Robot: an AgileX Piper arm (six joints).
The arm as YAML. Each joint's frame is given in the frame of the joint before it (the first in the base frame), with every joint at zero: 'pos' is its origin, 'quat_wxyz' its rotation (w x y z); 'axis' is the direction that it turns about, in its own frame. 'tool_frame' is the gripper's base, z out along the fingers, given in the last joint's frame.
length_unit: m
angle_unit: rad
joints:
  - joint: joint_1
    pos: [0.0, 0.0, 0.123]
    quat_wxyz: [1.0, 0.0, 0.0, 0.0]
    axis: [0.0, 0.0, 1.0]
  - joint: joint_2
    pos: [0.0, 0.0, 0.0]
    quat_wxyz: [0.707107, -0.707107, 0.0, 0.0]
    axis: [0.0, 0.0, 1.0]
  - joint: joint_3
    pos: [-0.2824, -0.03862, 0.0]
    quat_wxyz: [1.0, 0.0, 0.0, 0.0]
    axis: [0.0, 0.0, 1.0]
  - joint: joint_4
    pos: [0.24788, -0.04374, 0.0]
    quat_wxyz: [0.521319, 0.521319, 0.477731, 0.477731]
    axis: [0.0, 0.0, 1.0]
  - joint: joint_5
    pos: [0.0, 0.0, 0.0]
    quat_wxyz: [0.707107, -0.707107, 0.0, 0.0]
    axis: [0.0, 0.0, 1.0]
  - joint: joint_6
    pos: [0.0, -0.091, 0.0]
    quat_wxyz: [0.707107, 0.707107, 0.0, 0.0]
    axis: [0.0, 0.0, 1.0]
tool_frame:
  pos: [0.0, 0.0, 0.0]
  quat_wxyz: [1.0, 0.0, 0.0, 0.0]
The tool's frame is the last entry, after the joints.
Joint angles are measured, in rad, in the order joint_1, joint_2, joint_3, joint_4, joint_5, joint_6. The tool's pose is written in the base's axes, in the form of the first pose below.
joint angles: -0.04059 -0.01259 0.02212 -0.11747 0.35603 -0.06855
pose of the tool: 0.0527 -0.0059 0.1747; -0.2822 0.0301 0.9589; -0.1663 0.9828 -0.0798; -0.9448 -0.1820 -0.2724
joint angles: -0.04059 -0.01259 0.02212 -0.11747 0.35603 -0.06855
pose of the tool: 0.0527 -0.0059 0.1747; -0.2822 0.0301 0.9589; -0.1663 0.9828 -0.0798; -0.9448 -0.1820 -0.2724
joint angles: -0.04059 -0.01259 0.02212 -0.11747 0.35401 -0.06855
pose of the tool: 0.0528 -0.0058 0.1748; -0.2803 0.0303 0.9594; -0.1665 0.9828 -0.0796; -0.9454 -0.1820 -0.2705
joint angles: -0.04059 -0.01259 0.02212 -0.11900 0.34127 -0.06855
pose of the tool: 0.0531 -0.0058 0.1759; -0.2682 0.0312 0.9629; -0.1689 0.9825 -0.0789; -0.9485 -0.1838 -0.2582
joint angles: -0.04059 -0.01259 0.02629 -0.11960 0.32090 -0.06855
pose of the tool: 0.0536 -0.0056 0.1763; -0.2525 0.0318 0.9671; -0.1709 0.9823 -0.0769; -0.9524 -0.1847 -0.2426
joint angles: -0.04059 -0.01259 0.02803 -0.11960 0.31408 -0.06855
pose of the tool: 0.0538 -0.0055 0.1763; -0.2476 0.0320 0.9683; -0.1713 0.9823 -0.0762; -0.9536 -0.1848 -0.2378
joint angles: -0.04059 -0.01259 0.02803 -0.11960 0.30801 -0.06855
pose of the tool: 0.0539 -0.0055 0.1769; -0.2417 0.0324 0.9698; -0.1718 0.9822 -0.0756; -0.9550 -0.1849 -0.2319
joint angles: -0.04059 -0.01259 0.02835 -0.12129 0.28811 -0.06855
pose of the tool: 0.0544 -0.0053 0.1785; -0.2228 0.0337 0.9743; -0.1748 0.9818 -0.0740; -0.9591 -0.1868 -0.2129
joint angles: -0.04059 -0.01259 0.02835 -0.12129 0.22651 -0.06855
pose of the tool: 0.0554 -0.0047 0.1840; -0.1626 0.0379 0.9860; -0.1792 0.9815 -0.0672; -0.9703 -0.1876 -0.1528
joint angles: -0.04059 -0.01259 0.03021 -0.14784 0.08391 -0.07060
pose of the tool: 0.0566 -0.0034 0.1962; -0.0245 0.0488 0.9985; -0.2154 0.9751 -0.0529; -0.9762 -0.2163 -0.0134
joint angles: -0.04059 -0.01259 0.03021 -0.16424 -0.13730 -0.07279
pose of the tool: 0.0549 -0.0002 0.2160; 0.1935 0.0656 0.9789; -0.2413 0.9703 -0.0174; -0.9510 -0.2329 0.2036
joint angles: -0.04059 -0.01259 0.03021 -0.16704 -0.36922 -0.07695
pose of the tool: 0.0483 0.0035 0.2356; 0.4121 0.0835 0.9073; -0.2473 0.9687 0.0232; -0.8769 -0.2340 0.4198
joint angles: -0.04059 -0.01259 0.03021 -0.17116 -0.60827 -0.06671
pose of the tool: 0.0370 0.0074 0.2537; 0.6153 0.0930 0.7828; -0.2303 0.9709 0.0656; -0.7539 -0.2207 0.6188
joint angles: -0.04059 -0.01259 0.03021 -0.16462 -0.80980 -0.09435
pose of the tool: 0.0243 0.0098 0.2666; 0.7562 0.1232 0.6426; -0.2363 0.9672 0.0927; -0.6101 -0.2219 0.7606
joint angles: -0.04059 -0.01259 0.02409 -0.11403 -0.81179 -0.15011
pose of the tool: 0.0233 0.0066 0.2691; 0.7553 0.1637 0.6345; -0.2569 0.9648 0.0568; -0.6029 -0.2059 0.7708
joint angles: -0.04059 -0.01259 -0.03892 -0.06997 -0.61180 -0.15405
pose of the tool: 0.0291 0.0025 0.2764; 0.6631 0.1537 0.7326; -0.2367 0.9715 0.0104; -0.7101 -0.1803 0.6806
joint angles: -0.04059 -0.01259 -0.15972 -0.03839 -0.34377 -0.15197
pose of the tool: 0.0288 0.0000 0.2953; 0.5511 0.1354 0.8234; -0.2095 0.9776 -0.0205; -0.8077 -0.1612 0.5671
